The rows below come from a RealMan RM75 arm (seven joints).
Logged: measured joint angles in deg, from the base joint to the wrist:
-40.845, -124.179, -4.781, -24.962, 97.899, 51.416, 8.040
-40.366, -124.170, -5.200, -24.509, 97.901, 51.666, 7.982
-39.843, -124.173, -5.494, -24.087, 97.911, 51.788, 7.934
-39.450, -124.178, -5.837, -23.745, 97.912, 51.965, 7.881
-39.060, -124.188, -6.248, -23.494, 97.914, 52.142, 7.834
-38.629, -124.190, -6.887, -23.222, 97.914, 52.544, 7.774
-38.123, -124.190, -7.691, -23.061, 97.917, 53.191, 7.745
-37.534, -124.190, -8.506, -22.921, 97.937, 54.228, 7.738
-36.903, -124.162, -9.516, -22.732, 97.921, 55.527, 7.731
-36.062, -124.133, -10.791, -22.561, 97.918, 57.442, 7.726
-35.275, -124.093, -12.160, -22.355, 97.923, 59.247, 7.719
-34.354, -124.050, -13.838, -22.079, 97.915, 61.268, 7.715
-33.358, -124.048, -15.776, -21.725, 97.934, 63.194, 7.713
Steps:
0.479, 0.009, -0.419, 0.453, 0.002, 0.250, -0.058
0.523, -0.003, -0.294, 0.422, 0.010, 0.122, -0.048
0.393, -0.005, -0.343, 0.342, 0.001, 0.177, -0.053
0.390, -0.010, -0.411, 0.251, 0.002, 0.177, -0.047
0.431, -0.002, -0.639, 0.272, 0.000, 0.402, -0.060
0.506, 0.000, -0.804, 0.161, 0.003, 0.647, -0.029
0.589, 0.000, -0.815, 0.140, 0.020, 1.037, -0.007
0.631, 0.028, -1.010, 0.189, -0.016, 1.299, -0.007
0.841, 0.029, -1.275, 0.171, -0.003, 1.915, -0.005
0.787, 0.040, -1.369, 0.206, 0.005, 1.805, -0.007
0.921, 0.043, -1.678, 0.276, -0.008, 2.021, -0.004
0.996, 0.002, -1.938, 0.354, 0.019, 1.926, -0.002

